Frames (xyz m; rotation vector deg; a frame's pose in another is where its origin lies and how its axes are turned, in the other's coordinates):
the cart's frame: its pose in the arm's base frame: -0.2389 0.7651 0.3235 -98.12 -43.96 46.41
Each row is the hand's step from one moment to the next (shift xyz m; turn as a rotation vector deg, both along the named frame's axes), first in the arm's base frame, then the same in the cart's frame.
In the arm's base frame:
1: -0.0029 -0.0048 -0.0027 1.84 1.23 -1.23
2: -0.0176 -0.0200 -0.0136 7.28 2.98 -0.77
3: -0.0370 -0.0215 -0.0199 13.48 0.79 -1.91
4: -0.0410 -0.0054 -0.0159 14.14 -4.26 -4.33
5: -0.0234 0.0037 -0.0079 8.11 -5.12 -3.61
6: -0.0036 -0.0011 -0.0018 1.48 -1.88 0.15
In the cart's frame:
1: -0.0051 0.0035 0.0004 2.22 1.07 -0.57
2: -0.0241 0.0162 0.0069 6.65 0.76 -4.20
3: -0.0354 0.0207 0.0234 8.56 3.06 -10.17
4: -0.0252 0.0123 0.0343 5.20 6.72 -12.83
5: -0.0091 0.0042 0.0229 0.98 5.61 -8.52
6: -0.0027 0.0016 0.0028 -0.71 0.48 -2.24

